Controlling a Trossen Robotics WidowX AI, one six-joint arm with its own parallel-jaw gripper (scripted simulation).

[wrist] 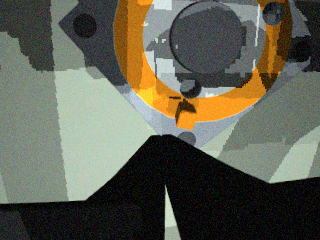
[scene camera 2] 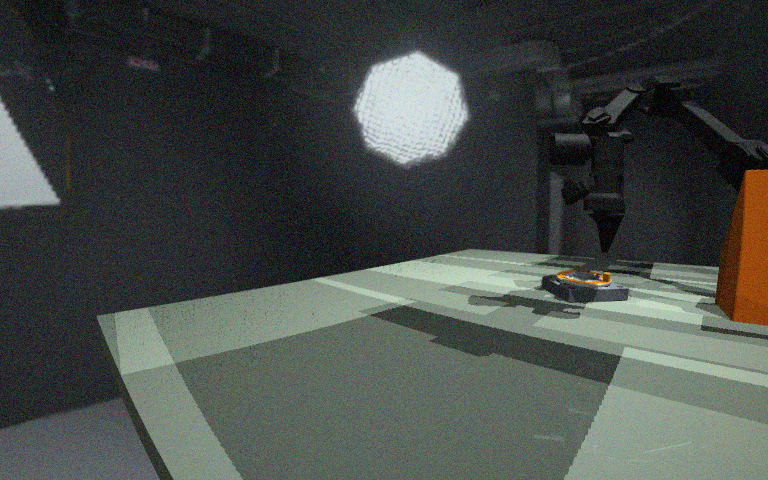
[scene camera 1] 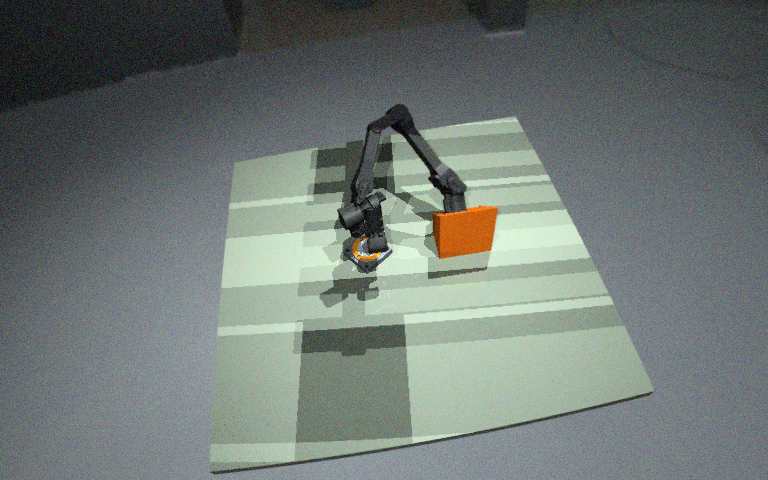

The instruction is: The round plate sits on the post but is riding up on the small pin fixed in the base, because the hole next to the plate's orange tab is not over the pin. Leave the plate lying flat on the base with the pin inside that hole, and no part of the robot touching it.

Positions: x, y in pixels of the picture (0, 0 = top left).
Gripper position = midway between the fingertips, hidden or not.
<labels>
my gripper: wrist 161, 145; scene camera 2 604, 252; scene camera 1 377, 244
</labels>
